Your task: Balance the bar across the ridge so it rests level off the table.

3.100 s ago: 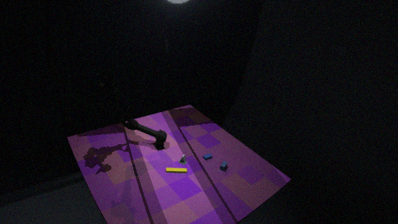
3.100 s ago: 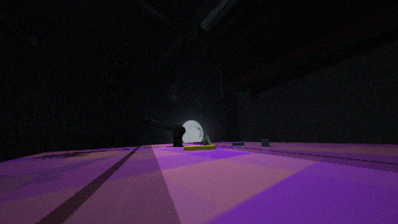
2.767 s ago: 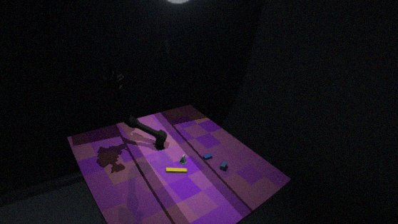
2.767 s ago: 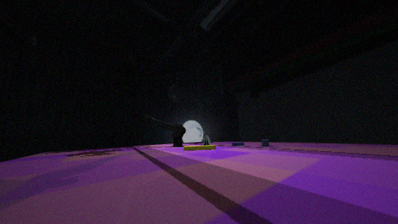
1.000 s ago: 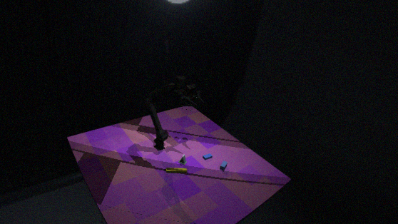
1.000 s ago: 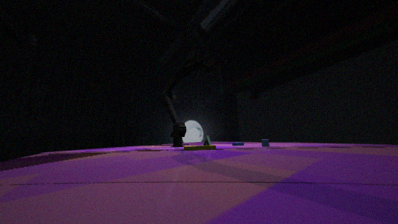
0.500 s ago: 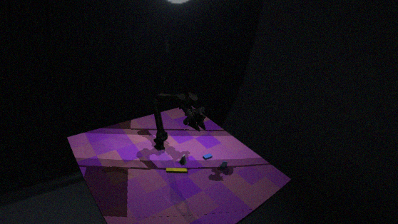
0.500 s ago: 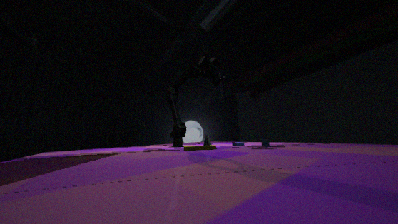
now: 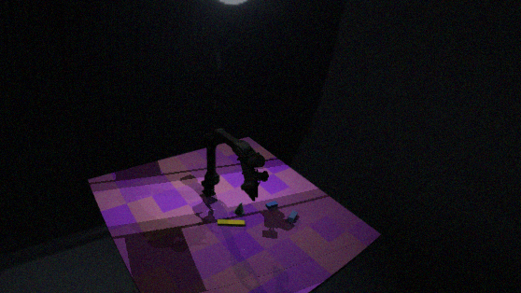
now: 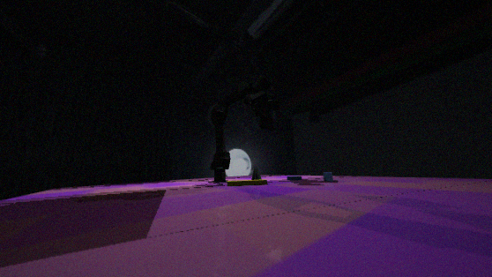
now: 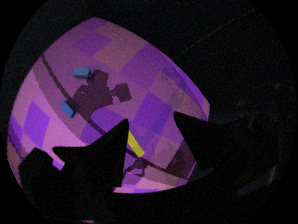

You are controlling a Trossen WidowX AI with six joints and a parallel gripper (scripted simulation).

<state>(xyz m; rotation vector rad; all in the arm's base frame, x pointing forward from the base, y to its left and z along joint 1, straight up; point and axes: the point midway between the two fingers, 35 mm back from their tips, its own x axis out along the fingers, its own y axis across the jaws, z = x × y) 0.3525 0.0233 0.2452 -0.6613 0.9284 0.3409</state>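
My gripper tip is now 21 cm above the yellow bar, 9 cm past it and 6 cm to the left of it. The rest, counted from my gripper tip: ridge 18 cm below, 14 cm behind, 3 cm to the left.
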